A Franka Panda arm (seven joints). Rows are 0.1 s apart.
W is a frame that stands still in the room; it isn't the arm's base.
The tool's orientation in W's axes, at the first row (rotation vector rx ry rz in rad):
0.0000 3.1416 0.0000
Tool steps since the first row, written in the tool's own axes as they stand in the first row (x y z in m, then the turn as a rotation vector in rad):
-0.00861 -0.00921 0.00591 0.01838 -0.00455 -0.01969
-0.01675 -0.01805 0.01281 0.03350 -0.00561 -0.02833
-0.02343 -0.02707 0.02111 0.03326 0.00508 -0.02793
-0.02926 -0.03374 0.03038 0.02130 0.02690 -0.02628
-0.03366 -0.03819 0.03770 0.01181 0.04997 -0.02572
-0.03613 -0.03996 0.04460 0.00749 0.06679 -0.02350
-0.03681 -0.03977 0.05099 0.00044 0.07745 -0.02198
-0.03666 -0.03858 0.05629 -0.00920 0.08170 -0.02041
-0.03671 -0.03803 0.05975 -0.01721 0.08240 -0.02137
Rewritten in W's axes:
0.00861 -0.00921 -0.00591 -0.01838 -0.00455 0.01969
0.01675 -0.01805 -0.01281 -0.03350 -0.00561 0.02833
0.02343 -0.02707 -0.02111 -0.03326 0.00508 0.02793
0.02926 -0.03374 -0.03038 -0.02130 0.02690 0.02628
0.03366 -0.03819 -0.03770 -0.01181 0.04997 0.02572
0.03613 -0.03996 -0.04460 -0.00749 0.06679 0.02350
0.03681 -0.03977 -0.05099 -0.00044 0.07745 0.02198
0.03666 -0.03858 -0.05629 0.00920 0.08170 0.02041
0.03671 -0.03803 -0.05975 0.01721 0.08240 0.02137

